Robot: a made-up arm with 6 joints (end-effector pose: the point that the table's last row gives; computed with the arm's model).
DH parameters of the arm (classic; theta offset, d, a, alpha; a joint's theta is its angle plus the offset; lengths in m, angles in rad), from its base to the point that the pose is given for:
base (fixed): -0.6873 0 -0.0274 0
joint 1: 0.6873 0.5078 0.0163 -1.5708
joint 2: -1.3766 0 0.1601 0
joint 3: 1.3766 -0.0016 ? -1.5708
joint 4: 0 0.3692 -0.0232 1.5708
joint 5: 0 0.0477 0.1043 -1.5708
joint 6: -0.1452 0 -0.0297 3.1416
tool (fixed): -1.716 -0.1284 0 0
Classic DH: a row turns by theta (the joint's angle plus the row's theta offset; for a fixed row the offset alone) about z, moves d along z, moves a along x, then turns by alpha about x.
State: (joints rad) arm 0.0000 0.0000 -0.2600 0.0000 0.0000 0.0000
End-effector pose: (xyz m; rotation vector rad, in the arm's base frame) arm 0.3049 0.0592 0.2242 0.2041 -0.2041 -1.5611
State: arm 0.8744 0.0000 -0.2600 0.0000 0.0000 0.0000
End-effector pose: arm 0.1559 0.2944 0.2242 0.2494 -0.0905 -0.6924
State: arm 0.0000 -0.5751 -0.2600 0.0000 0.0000 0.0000
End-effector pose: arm 0.4093 0.0592 0.4383 0.6524 -0.6524 -1.4705
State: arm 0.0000 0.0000 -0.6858 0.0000 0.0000 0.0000
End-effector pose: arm 0.4620 0.0592 0.3787 0.5367 -0.5367 -1.5033
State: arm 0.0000 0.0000 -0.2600 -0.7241 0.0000 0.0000
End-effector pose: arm 0.2646 0.0826 0.2134 0.1101 -0.2442 -0.8418
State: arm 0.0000 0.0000 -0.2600 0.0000 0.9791 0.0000
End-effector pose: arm 0.1713 0.0592 0.1830 -0.5626 0.5626 -1.4966
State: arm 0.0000 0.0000 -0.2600 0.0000 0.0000 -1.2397
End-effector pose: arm 0.3280 0.0343 0.2303 0.0430 -0.2576 -0.3292
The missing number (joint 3, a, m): 0.1045
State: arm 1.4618 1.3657 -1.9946 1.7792 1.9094 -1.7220
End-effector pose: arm -0.1314 0.5942 0.2540 0.8618 1.8019 0.4919
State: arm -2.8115 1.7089 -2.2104 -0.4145 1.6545 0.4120
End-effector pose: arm -0.3302 -0.0735 0.0453 -0.1162 -1.3357 1.4932
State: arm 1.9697 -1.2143 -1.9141 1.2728 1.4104 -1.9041
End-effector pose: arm -0.0633 -0.2173 1.0988 -2.1888 0.2436 -1.8408
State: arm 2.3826 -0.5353 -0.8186 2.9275 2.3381 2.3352
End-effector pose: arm -0.2836 0.3067 0.8874 -2.5987 -0.1441 0.3545
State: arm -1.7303 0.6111 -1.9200 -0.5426 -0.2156 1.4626
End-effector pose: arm -0.0075 -0.6211 0.6406 -0.7590 1.5910 1.6751
